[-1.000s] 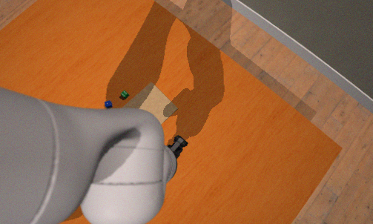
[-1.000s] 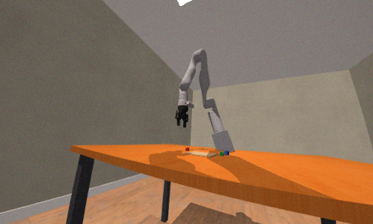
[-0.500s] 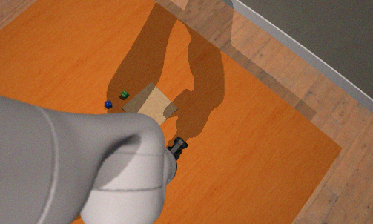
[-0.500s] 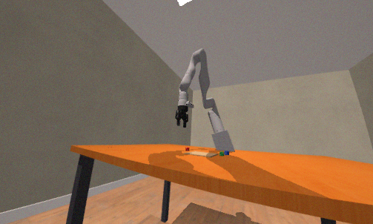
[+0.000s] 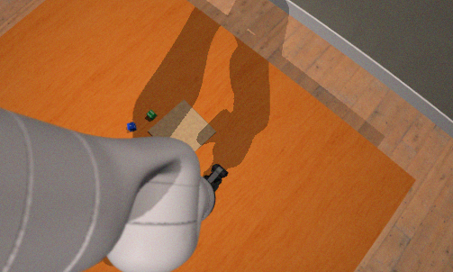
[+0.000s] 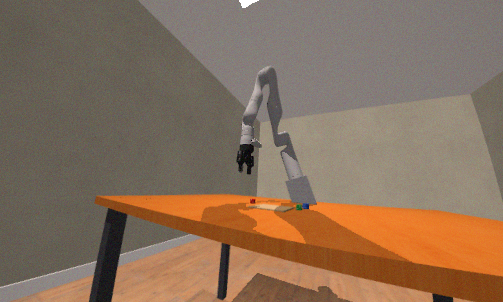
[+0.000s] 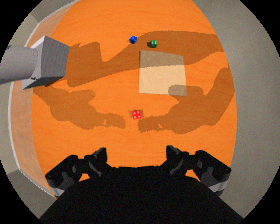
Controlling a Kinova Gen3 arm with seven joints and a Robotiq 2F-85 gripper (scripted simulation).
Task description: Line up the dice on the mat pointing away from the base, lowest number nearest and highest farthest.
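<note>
Right now my hand is 14 cm above the red die, 5 cm to the right of it and 1 cm short of it. Also, from my hand: green die (27 cm to the left, 14 cm below, 10 cm ahead); blue die (29 cm to the left, 14 cm below, 4 cm ahead); tan mat (16 cm to the left, 15 cm below, 11 cm ahead).
</note>
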